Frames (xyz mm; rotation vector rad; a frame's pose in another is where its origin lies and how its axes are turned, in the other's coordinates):
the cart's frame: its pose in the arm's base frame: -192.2 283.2 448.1 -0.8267 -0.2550 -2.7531
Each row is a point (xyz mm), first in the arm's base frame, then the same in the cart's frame.
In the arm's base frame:
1: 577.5 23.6 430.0
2: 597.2 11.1 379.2
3: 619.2 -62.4 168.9
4: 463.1 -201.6 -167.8
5: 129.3 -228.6 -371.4
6: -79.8 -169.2 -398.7
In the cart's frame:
1: -580.8 469.6 319.9
2: -622.7 482.5 285.2
3: -744.2 539.2 106.0
4: -780.3 594.9 -284.8
5: -620.1 504.4 -630.9
6: -478.2 384.4 -747.0

